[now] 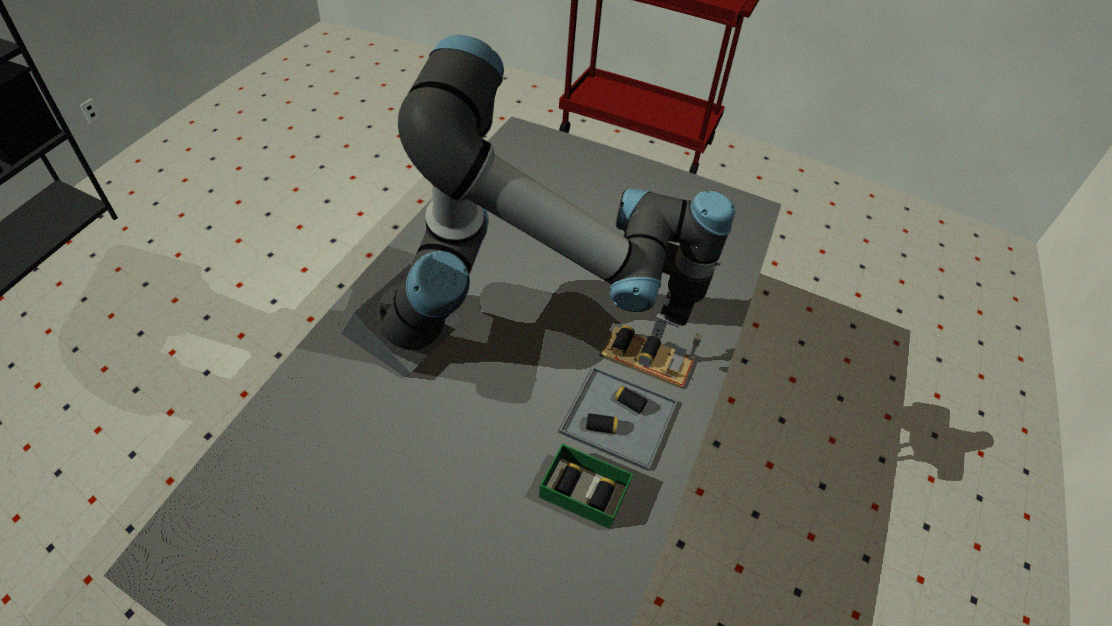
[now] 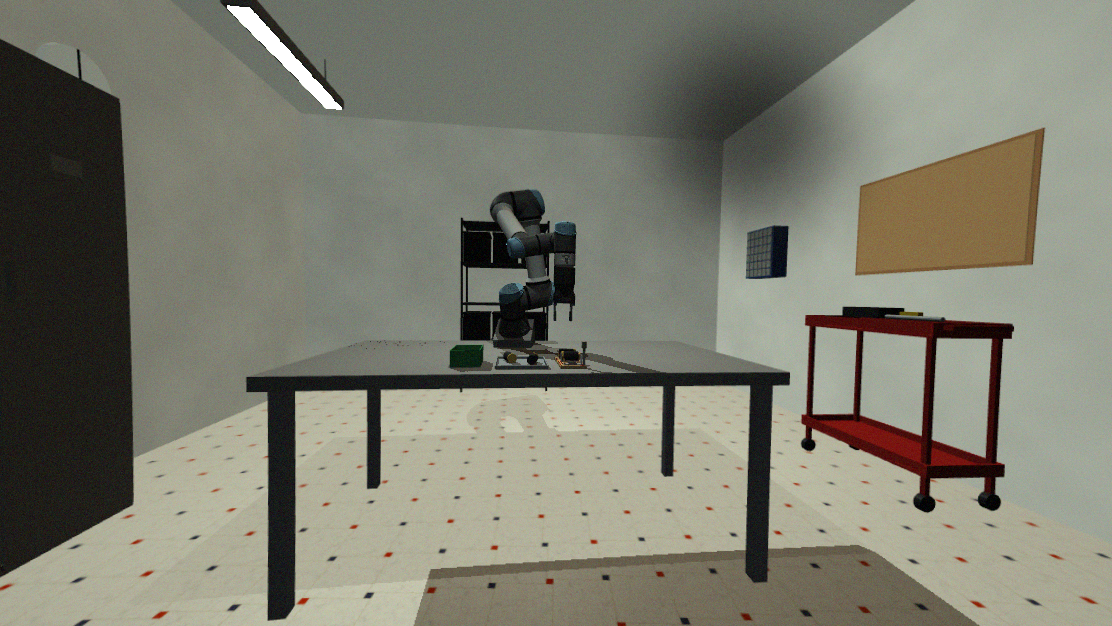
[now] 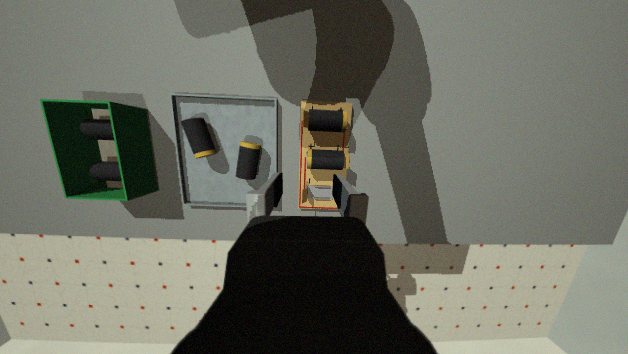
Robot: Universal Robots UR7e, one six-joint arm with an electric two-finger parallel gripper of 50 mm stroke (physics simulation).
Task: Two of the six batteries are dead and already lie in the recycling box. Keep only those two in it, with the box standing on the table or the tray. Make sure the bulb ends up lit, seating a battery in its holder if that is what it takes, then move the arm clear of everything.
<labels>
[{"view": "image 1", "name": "my gripper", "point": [661, 325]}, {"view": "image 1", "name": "green recycling box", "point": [594, 469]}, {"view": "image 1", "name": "grey tray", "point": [638, 436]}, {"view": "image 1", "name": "wooden holder board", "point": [672, 366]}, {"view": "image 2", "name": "my gripper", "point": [562, 320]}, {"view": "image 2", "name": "green recycling box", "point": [461, 356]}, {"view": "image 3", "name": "my gripper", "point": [307, 184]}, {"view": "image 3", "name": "green recycling box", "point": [132, 147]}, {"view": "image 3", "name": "grey tray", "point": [208, 181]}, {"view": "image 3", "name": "wooden holder board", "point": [315, 185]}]
</labels>
